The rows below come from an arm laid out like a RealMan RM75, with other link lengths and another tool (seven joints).
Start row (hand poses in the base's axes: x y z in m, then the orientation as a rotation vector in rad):
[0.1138 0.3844 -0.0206 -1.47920 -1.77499 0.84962]
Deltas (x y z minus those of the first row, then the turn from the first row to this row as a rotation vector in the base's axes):
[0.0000 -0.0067 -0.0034 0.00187 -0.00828 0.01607]
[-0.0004 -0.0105 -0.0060 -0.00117 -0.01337 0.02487]
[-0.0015 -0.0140 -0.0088 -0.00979 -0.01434 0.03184]
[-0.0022 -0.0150 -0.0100 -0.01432 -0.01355 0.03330]
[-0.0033 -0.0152 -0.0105 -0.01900 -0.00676 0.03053]
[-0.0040 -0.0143 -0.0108 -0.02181 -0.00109 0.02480]
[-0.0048 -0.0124 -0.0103 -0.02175 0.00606 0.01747]
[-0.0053 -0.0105 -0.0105 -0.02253 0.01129 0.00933]
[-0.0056 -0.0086 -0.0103 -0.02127 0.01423 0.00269]
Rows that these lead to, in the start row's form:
[0.1138 0.3777 -0.0240 -1.47110 -1.79549 0.85083]
[0.1134 0.3739 -0.0266 -1.46958 -1.80641 0.85524]
[0.1123 0.3704 -0.0294 -1.47028 -1.81170 0.86686]
[0.1116 0.3694 -0.0306 -1.47150 -1.81158 0.87266]
[0.1105 0.3692 -0.0311 -1.47211 -1.80330 0.88007]
[0.1098 0.3701 -0.0314 -1.47458 -1.79359 0.88342]
[0.1090 0.3720 -0.0309 -1.47545 -1.78191 0.88392]
[0.1085 0.3739 -0.0311 -1.47874 -1.77077 0.88371]
[0.1082 0.3758 -0.0309 -1.48110 -1.76302 0.88083]

